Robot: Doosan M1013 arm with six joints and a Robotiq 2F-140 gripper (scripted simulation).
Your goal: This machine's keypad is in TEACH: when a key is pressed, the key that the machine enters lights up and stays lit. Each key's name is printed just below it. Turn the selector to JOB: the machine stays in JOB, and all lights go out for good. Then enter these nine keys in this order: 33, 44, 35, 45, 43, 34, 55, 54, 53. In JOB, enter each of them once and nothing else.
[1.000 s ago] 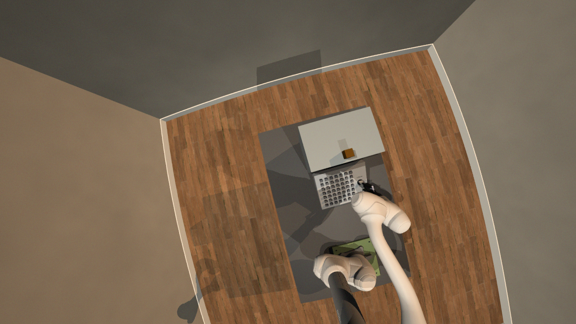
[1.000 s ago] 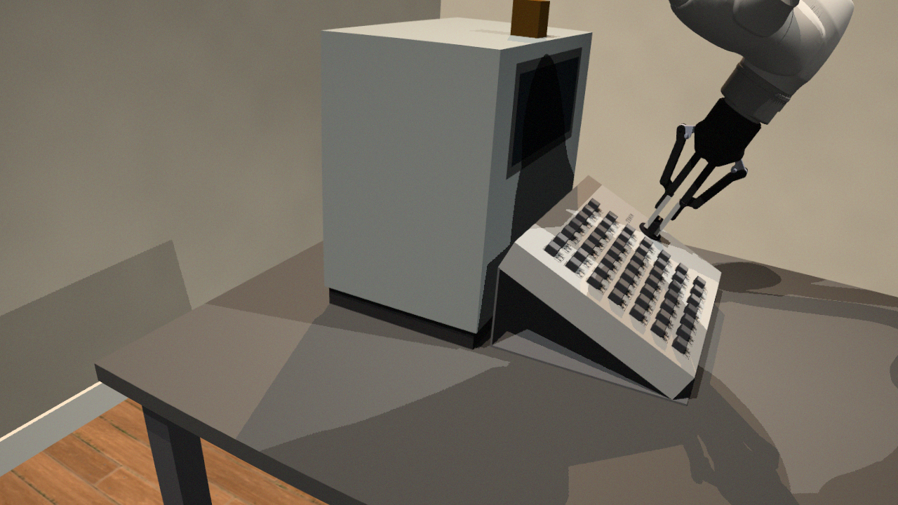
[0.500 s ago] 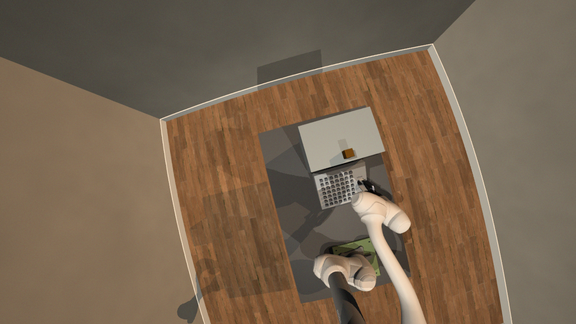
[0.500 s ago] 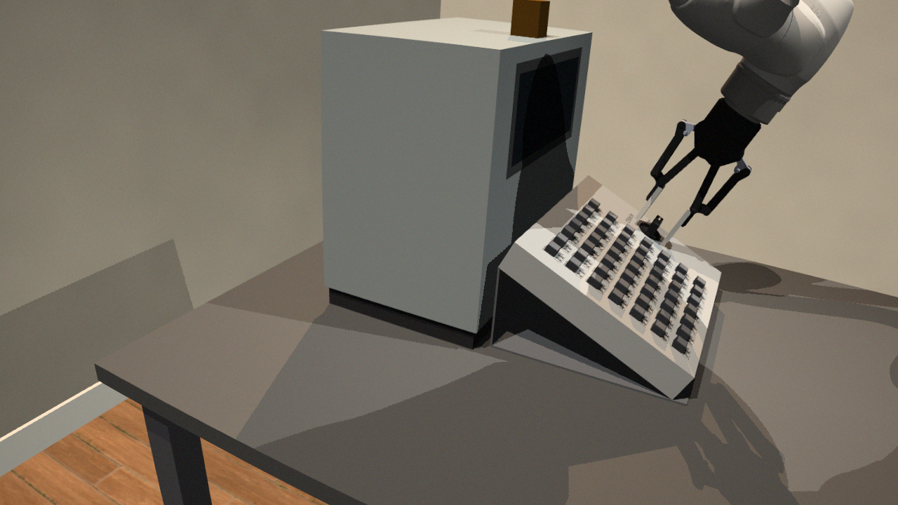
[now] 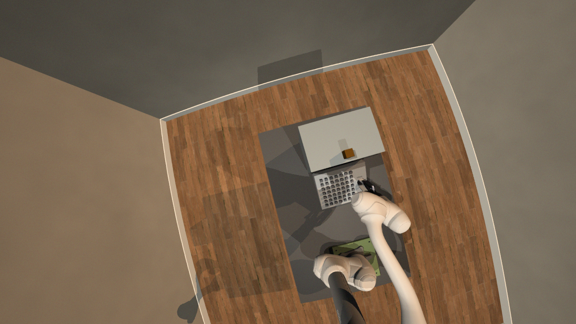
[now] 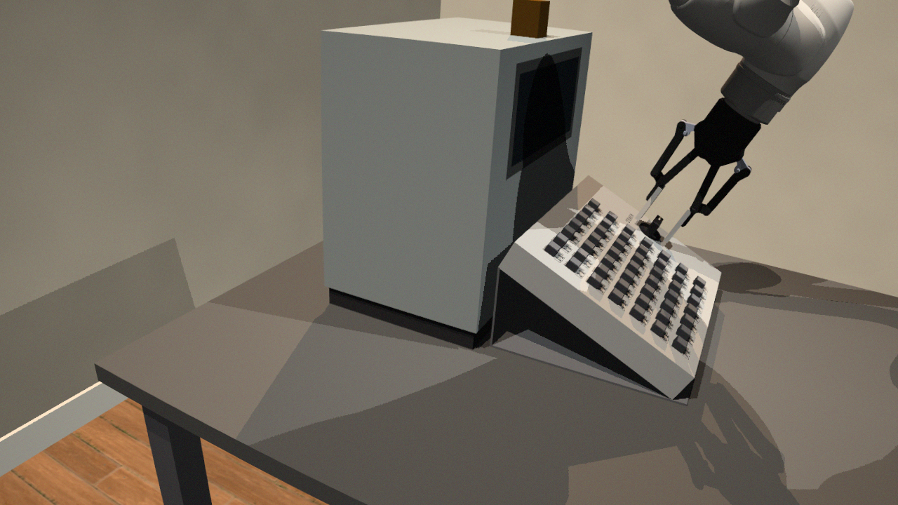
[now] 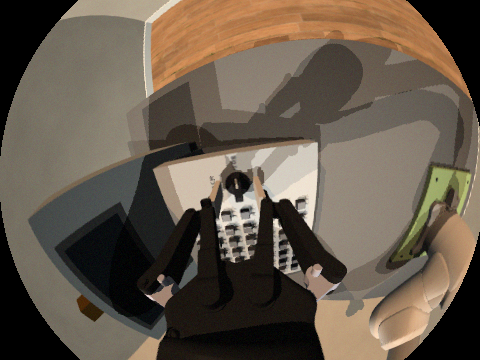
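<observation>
My gripper is now 10 mm short of the black selector knob, 10 mm to the left of it and 20 mm above it. Also, from my hand: sloped grey keypad: 40 mm ahead, 110 mm to the left, 70 mm below.
</observation>
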